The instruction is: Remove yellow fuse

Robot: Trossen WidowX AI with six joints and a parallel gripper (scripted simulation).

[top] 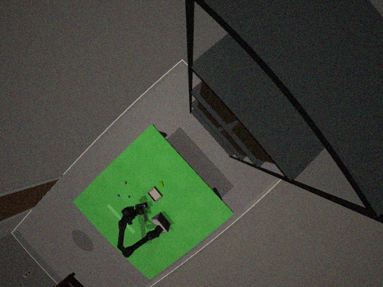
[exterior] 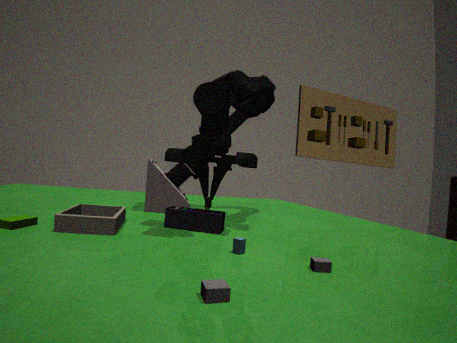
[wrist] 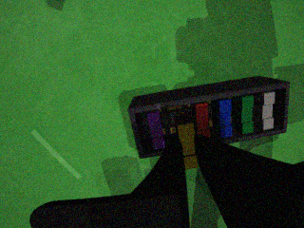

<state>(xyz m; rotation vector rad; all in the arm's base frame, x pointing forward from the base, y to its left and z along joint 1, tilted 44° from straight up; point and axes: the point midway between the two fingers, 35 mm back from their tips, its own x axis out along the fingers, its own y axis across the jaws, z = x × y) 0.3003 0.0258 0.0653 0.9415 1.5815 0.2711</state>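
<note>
The tray is 220 mm to the right of my gripper tip and 60 mm below it. Round my gripper tip: yellow fuse: 10 mm below.
</note>
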